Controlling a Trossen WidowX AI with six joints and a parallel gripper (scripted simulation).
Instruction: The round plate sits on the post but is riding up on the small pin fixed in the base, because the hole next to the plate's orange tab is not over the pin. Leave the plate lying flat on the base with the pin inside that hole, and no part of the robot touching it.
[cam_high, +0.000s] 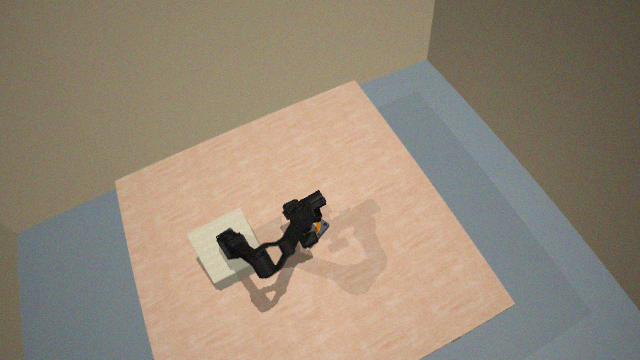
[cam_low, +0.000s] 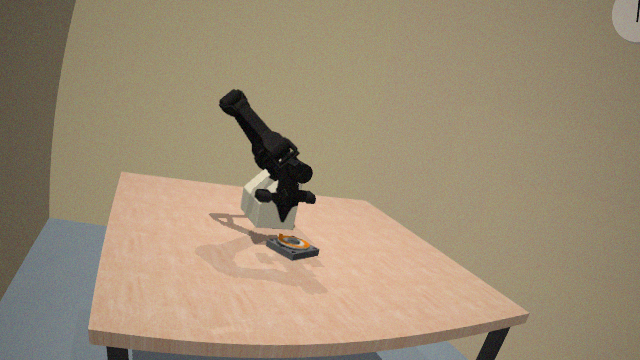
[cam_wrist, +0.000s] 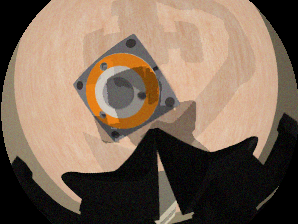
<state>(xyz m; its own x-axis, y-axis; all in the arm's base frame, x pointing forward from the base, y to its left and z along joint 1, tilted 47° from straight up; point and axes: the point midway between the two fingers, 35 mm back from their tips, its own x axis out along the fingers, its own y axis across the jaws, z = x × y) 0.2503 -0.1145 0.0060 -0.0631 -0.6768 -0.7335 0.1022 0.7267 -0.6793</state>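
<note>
My gripper tip is 60 mm above the base, 40 mm to the right of it and 40 mm short of it.
</note>
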